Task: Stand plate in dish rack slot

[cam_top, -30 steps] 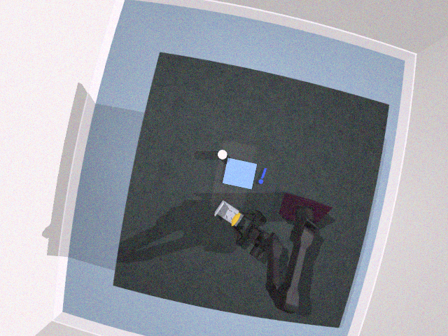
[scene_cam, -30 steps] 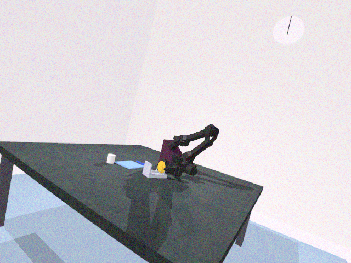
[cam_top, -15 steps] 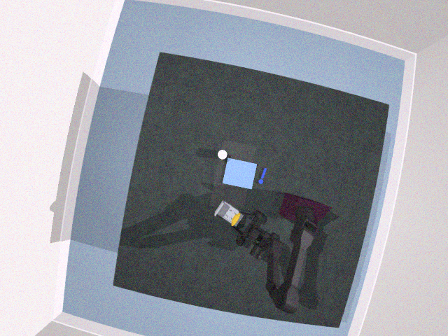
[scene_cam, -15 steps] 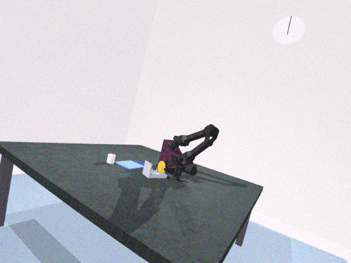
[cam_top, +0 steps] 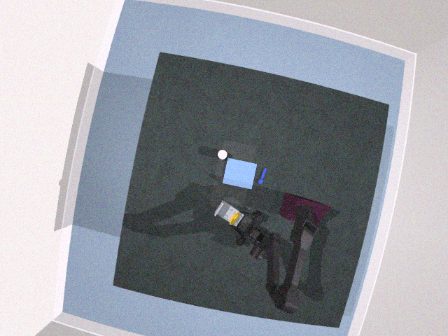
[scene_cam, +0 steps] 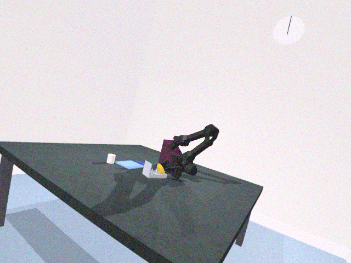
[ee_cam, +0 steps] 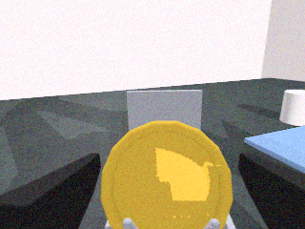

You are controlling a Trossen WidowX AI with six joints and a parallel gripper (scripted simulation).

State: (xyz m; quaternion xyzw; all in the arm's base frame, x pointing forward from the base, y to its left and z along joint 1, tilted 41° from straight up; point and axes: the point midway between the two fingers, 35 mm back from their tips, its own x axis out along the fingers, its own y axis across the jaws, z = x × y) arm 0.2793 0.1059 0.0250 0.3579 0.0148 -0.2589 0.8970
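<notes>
Now: the yellow plate 10 mm below my gripper tip. Round my gripper tip: white cup 80 mm ahead, 300 mm to the right, 30 mm below; blue utensil 130 mm behind, 210 mm to the right, 50 mm below; dish rack 20 mm ahead, 10 mm to the right, 30 mm below.
</notes>
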